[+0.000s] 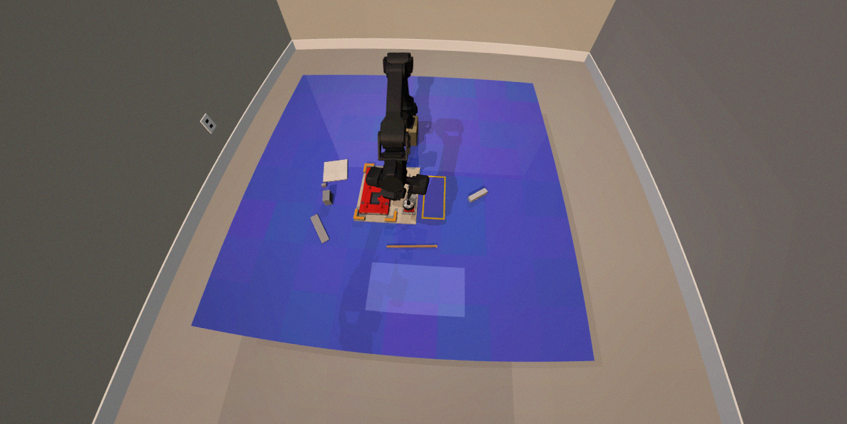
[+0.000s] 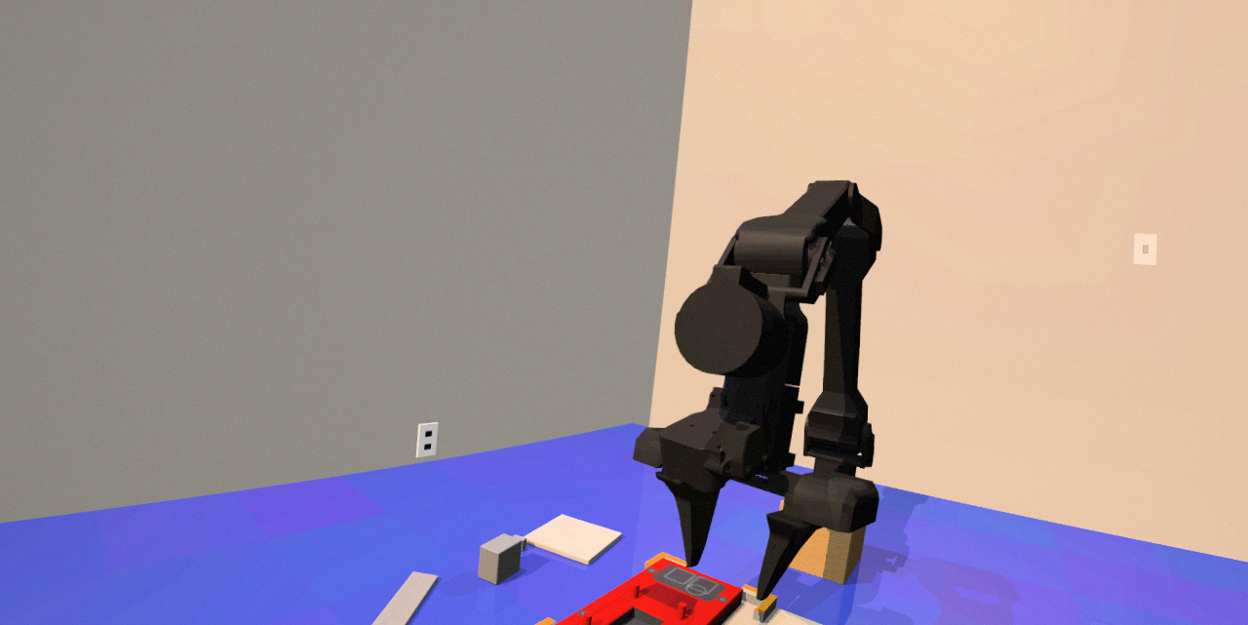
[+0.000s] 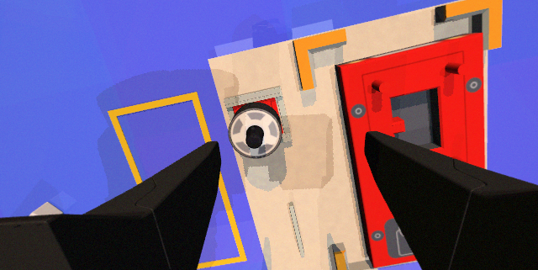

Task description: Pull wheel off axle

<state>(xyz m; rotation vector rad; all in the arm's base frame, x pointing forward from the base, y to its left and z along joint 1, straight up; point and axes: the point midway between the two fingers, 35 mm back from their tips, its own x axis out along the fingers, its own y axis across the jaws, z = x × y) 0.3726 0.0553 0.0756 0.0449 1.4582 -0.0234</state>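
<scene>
My gripper tip is 2 cm past the wheel, 2 cm to the right of it and 9 cm above it. Round my gripper tip: grey cube: 1 cm behind, 29 cm to the right, 11 cm below; thin orange rod: 12 cm ahead, 6 cm to the left, 13 cm below; white tile: 14 cm behind, 31 cm to the right, 13 cm below.
</scene>
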